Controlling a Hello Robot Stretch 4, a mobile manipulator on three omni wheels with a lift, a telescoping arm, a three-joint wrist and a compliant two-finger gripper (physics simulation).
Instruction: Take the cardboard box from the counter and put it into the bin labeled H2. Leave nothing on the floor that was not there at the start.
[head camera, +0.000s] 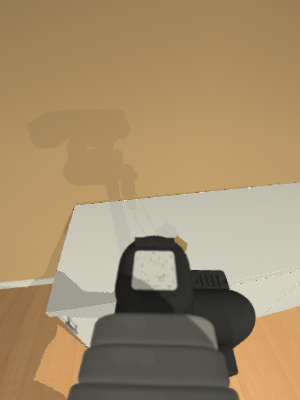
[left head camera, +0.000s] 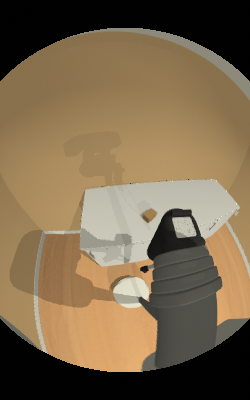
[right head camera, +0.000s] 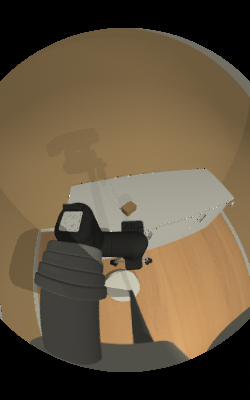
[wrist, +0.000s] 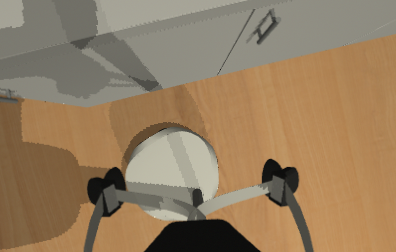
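Seen in the pictures: gripper, fingertip midpoint: (wrist: 194, 178); robot's base, origin of the base link: (left head camera: 130, 291) (right head camera: 122, 284) (wrist: 175, 168).
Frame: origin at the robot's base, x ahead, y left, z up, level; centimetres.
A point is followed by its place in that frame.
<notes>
The small brown cardboard box (head camera: 181, 244) @[x 56.4, y -12.1, z 93.2 cm] (left head camera: 149, 215) @[x 53.8, y -8.9, z 93.2 cm] (right head camera: 129, 208) @[x 53.8, y -10.0, z 93.2 cm] rests on the white counter (head camera: 240, 225) @[x 73.0, y -46.0, z 88.2 cm] (left head camera: 195, 195) @[x 81.6, y -64.6, z 88.2 cm] (right head camera: 175, 192) @[x 72.9, y -52.8, z 88.2 cm]. In the head camera view the wrist hides most of the box. My gripper (right head camera: 131, 261) @[x 17.1, y -8.8, z 99.6 cm] (wrist: 194, 178) @[x 17.1, y -8.8, z 99.6 cm] is open and empty, with its fingers spread wide. It points down in front of the counter's front edge, apart from the box. In the left head camera view part of the gripper is hidden behind the arm. The box does not show in the wrist view. No bin labeled H2 shows in these views.
The counter's front has doors with metal handles (wrist: 267, 27). A white round object (left head camera: 129, 289) @[x 3.4, y 1.8, z 18.7 cm] (right head camera: 120, 280) @[x 6.4, y 1.3, z 18.7 cm] (wrist: 165, 160) @[x 7.2, y 2.8, z 18.8 cm] is low over the wooden floor (right head camera: 175, 280) @[x -4.0, y -72.1, z -2.8 cm], below the gripper. A tan wall (head camera: 200, 100) @[x 105.2, y -22.7, z 142.3 cm] stands behind the counter.
</notes>
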